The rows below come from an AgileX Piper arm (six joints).
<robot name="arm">
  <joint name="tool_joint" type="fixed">
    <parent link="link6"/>
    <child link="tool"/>
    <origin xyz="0 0 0" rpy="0 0 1.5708"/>
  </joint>
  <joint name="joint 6" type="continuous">
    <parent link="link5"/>
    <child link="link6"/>
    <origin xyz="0.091 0 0" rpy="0 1.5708 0"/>
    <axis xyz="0 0 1"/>
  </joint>
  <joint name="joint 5" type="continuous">
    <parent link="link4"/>
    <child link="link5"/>
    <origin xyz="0 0 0" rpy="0 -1.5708 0"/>
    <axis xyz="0 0 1"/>
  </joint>
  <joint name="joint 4" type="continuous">
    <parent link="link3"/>
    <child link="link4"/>
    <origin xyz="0.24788 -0.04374 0" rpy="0.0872 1.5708 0"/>
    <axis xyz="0 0 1"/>
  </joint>
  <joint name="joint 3" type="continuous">
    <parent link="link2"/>
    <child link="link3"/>
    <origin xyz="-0.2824 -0.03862 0"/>
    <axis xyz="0 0 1"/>
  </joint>
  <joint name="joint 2" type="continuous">
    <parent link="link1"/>
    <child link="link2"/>
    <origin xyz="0 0 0" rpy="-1.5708 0 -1.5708"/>
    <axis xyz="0 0 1"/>
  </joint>
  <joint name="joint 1" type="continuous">
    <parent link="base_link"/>
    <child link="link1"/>
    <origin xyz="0 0 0.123" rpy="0 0 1.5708"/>
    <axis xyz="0 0 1"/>
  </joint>
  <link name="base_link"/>
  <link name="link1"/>
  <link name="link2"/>
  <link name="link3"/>
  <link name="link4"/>
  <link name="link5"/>
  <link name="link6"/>
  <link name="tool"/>
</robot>
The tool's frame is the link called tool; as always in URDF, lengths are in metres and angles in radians. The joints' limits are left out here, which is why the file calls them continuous.
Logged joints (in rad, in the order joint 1, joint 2, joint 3, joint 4, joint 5, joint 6), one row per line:
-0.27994, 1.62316, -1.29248, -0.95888, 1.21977, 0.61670
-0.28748, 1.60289, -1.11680, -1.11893, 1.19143, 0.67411
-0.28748, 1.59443, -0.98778, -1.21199, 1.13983, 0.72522
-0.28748, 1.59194, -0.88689, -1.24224, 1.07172, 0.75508
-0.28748, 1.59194, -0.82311, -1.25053, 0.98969, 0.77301
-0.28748, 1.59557, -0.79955, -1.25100, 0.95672, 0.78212
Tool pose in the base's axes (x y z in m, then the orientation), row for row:
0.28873, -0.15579, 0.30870, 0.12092, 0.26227, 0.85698, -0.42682
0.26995, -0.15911, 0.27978, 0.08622, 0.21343, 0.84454, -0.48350
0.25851, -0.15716, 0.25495, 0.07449, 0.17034, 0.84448, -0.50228
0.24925, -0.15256, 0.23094, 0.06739, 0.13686, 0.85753, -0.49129
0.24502, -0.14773, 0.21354, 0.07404, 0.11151, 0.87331, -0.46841
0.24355, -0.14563, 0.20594, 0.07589, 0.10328, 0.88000, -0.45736
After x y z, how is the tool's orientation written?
As a quaternion, w x y z.
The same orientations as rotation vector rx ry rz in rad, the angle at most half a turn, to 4 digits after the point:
0.7660, 2.5029, -1.2466
0.6360, 2.5168, -1.4408
0.5112, 2.5341, -1.5073
0.4124, 2.5842, -1.4805
0.3347, 2.6213, -1.4060
0.3097, 2.6385, -1.3713

